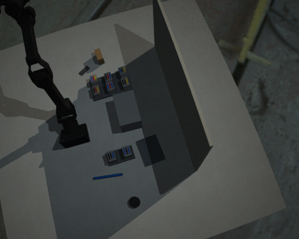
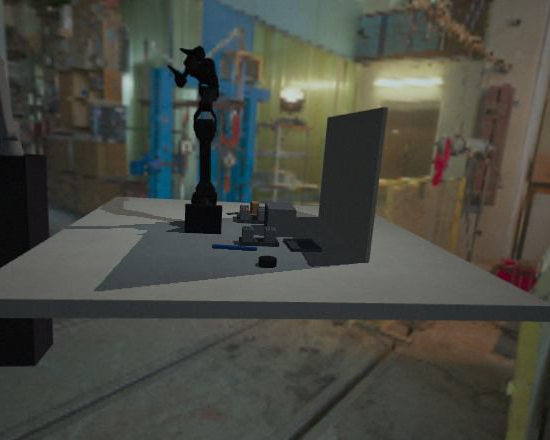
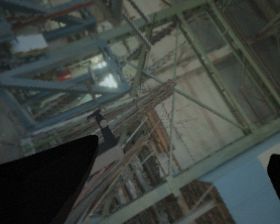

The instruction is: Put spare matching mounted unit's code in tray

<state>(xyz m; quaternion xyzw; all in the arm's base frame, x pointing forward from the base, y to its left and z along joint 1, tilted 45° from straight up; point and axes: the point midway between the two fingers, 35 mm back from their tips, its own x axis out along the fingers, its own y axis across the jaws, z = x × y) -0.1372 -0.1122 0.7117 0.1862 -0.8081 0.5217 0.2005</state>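
Right now the grey spare is 600 mm below my gripper tip, 470 mm ahead of it and 200 mm to the right of it. From my gripper tip the other things lie so: tall dark panel (680 mm ahead, 430 mm below, 420 mm to the right); brown block (630 mm below, 380 mm ahead, 50 mm to the right); grey box (600 mm below, 440 mm ahead, 400 mm to the right).
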